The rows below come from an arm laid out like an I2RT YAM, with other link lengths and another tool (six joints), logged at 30 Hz.
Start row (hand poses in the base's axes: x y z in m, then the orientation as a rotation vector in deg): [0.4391, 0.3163, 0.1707, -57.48, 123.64, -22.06]
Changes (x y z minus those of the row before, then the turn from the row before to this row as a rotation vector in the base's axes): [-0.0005, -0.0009, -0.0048, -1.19, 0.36, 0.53]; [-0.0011, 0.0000, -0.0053, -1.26, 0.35, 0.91]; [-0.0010, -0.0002, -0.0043, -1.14, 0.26, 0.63]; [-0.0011, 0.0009, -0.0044, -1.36, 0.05, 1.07]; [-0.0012, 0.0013, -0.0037, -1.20, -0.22, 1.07]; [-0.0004, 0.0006, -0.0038, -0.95, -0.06, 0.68]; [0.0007, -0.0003, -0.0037, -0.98, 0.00, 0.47]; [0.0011, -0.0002, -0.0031, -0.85, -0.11, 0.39]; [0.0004, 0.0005, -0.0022, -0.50, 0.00, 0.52]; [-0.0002, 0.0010, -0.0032, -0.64, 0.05, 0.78]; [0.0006, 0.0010, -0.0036, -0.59, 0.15, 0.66]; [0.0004, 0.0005, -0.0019, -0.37, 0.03, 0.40]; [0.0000, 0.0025, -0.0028, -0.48, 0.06, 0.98]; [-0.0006, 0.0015, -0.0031, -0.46, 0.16, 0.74]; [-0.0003, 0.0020, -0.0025, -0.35, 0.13, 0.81]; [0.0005, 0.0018, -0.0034, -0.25, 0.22, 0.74]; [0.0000, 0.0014, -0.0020, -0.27, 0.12, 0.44]
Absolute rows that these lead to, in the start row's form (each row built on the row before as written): [0.4386, 0.3154, 0.1659, -58.83, 123.66, -22.98]; [0.4375, 0.3154, 0.1606, -60.62, 123.43, -23.81]; [0.4365, 0.3152, 0.1563, -62.01, 123.27, -24.68]; [0.4354, 0.3161, 0.1519, -63.88, 122.63, -25.69]; [0.4342, 0.3174, 0.1482, -65.54, 121.73, -26.64]; [0.4338, 0.3180, 0.1444, -66.73, 121.22, -27.41]; [0.4345, 0.3177, 0.1407, -67.75, 120.89, -28.28]; [0.4356, 0.3175, 0.1376, -68.56, 120.51, -29.10]; [0.4360, 0.3180, 0.1354, -69.36, 120.14, -29.42]; [0.4358, 0.3190, 0.1322, -70.52, 119.61, -29.75]; [0.4364, 0.3200, 0.1286, -71.58, 119.25, -30.03]; [0.4368, 0.3205, 0.1267, -72.20, 118.98, -30.24]; [0.4368, 0.3230, 0.1239, -73.46, 118.30, -30.30]; [0.4362, 0.3245, 0.1208, -74.52, 117.87, -30.39]; [0.4359, 0.3265, 0.1183, -75.57, 117.36, -30.34]; [0.4364, 0.3283, 0.1149, -76.54, 116.97, -30.16]; [0.4364, 0.3297, 0.1129, -77.18, 116.73, -30.19]
